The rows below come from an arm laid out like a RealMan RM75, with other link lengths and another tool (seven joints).
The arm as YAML. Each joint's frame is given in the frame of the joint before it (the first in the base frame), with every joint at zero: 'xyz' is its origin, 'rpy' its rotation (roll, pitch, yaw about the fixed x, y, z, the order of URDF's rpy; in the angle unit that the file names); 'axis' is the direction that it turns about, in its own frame. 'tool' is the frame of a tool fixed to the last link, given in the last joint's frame.
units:
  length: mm
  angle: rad
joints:
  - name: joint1
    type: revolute
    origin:
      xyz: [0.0, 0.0, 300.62]
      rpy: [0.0, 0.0, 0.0]
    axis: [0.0, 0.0, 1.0]
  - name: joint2
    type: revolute
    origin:
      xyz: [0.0, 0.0, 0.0]
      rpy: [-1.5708, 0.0, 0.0]
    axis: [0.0, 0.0, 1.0]
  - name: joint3
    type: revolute
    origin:
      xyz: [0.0, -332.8, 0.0]
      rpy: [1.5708, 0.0, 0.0]
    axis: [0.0, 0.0, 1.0]
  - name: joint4
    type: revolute
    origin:
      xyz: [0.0, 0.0, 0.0]
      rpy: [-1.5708, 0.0, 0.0]
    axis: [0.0, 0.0, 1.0]
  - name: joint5
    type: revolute
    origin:
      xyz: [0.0, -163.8, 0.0]
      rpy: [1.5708, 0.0, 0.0]
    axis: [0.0, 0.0, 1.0]
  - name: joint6
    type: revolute
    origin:
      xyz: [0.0, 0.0, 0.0]
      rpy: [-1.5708, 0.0, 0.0]
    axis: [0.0, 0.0, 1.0]
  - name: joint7
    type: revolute
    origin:
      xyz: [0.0, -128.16, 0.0]
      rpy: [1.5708, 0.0, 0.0]
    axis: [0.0, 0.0, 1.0]
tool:
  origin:
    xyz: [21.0, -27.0, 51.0]
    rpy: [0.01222, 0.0, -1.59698]
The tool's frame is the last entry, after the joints.
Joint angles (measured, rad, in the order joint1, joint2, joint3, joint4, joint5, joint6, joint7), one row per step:
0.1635 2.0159 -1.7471 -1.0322 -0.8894 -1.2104 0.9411
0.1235 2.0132 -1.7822 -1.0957 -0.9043 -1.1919 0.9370
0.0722 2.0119 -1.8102 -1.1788 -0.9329 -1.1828 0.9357
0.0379 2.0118 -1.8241 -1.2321 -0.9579 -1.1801 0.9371
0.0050 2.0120 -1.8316 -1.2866 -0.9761 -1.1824 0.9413
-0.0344 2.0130 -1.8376 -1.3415 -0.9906 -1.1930 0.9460
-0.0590 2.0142 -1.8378 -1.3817 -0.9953 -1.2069 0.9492
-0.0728 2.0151 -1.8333 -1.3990 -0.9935 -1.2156 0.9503
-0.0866 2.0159 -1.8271 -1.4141 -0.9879 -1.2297 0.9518
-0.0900 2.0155 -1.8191 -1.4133 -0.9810 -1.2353 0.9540
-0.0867 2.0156 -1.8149 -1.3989 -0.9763 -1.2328 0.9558
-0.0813 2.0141 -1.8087 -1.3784 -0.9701 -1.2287 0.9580
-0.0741 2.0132 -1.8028 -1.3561 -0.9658 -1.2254 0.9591
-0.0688 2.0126 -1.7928 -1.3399 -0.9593 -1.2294 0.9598
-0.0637 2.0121 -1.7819 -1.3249 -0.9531 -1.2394 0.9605
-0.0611 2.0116 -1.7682 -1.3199 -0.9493 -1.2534 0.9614
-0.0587 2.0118 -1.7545 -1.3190 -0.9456 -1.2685 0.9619
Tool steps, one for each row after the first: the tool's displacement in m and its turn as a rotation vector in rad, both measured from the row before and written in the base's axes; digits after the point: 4 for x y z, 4 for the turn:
-0.0037 -0.0135 -0.0019 0.0015 -0.0141 0.0248
-0.0064 -0.0171 0.0002 0.0070 -0.0121 0.0380
-0.0038 -0.0114 0.0002 0.0047 -0.0102 0.0244
-0.0053 -0.0102 0.0026 0.0084 -0.0003 0.0235
-0.0053 -0.0123 0.0033 0.0066 0.0067 0.0213
-0.0058 -0.0080 0.0040 0.0068 0.0122 0.0210
-0.0020 -0.0034 0.0031 0.0065 0.0095 0.0050
-0.0021 -0.0038 0.0036 0.0045 0.0138 0.0055
0.0009 0.0003 0.0024 0.0031 0.0077 -0.0063
0.0031 0.0023 -0.0004 -0.0021 0.0010 -0.0155
0.0049 0.0035 -0.0002 -0.0023 -0.0009 -0.0216
0.0048 0.0036 -0.0008 -0.0030 -0.0025 -0.0195
0.0032 0.0028 0.0011 0.0007 0.0033 -0.0123
0.0023 0.0020 0.0014 -0.0008 0.0055 -0.0069
0.0005 0.0011 0.0029 0.0037 0.0065 0.0021
-0.0008 0.0009 0.0032 0.0054 0.0080 0.0068

